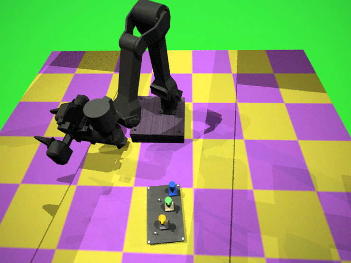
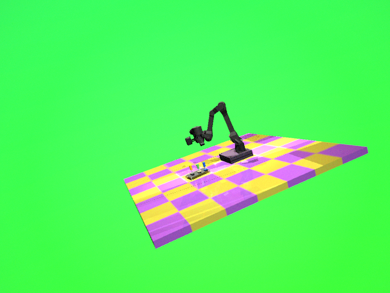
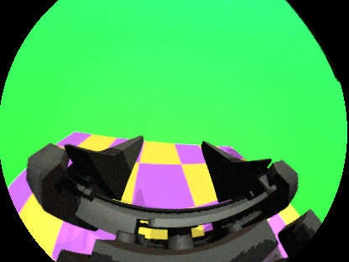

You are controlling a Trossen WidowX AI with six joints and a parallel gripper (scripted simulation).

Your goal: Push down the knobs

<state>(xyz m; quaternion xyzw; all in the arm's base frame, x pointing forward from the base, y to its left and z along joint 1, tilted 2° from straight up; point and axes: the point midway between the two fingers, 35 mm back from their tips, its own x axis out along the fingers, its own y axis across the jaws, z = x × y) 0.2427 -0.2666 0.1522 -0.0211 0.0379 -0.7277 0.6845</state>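
Right now the orange knob is 170 mm ahead of my gripper tip, 340 mm to the left of it and 140 mm below it. From my gripper tip the other things lie so: green knob (120 mm ahead, 340 mm to the left, 150 mm below).
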